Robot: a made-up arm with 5 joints.
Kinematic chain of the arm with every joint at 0, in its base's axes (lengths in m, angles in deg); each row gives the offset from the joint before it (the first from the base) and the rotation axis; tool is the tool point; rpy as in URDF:
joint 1: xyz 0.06 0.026 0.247 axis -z
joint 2: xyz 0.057 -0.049 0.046 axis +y
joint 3: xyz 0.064 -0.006 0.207 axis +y
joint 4: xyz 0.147 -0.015 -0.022 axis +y
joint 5: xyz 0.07 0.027 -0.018 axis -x
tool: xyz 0.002 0.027 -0.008 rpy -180 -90 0
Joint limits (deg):
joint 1: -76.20..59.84
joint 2: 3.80..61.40
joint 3: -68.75..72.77
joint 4: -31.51..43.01
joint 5: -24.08..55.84
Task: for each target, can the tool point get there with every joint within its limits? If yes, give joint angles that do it. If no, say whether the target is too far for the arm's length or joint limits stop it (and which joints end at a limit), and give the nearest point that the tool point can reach.
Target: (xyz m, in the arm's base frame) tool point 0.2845 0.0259 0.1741
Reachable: yes | joints -6.82 42.76 37.28 -1.87 38.33
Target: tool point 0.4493 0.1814 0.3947
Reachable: yes | joints -24.23 24.34 -14.09 -24.37 11.40
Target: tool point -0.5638 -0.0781 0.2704
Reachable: no: too far | nearest point 0.0636 -0.0488 0.2513 | short by 0.628 m
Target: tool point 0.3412 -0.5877 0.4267
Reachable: no: too far | nearest point 0.2788 -0.4191 0.3882 | short by 0.184 m
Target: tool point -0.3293 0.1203 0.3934
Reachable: no: joint limits stop it (at a limit: joint 1, joint 2, joint 3, joint 4) | nearest point 0.0968 0.1086 0.2975 | short by 0.437 m
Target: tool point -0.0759 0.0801 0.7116
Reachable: no: joint limits stop it (at a limit: joint 1, joint 2, joint 3, joint 4, joint 5) | nearest point 0.1278 0.2388 0.6923 | short by 0.259 m
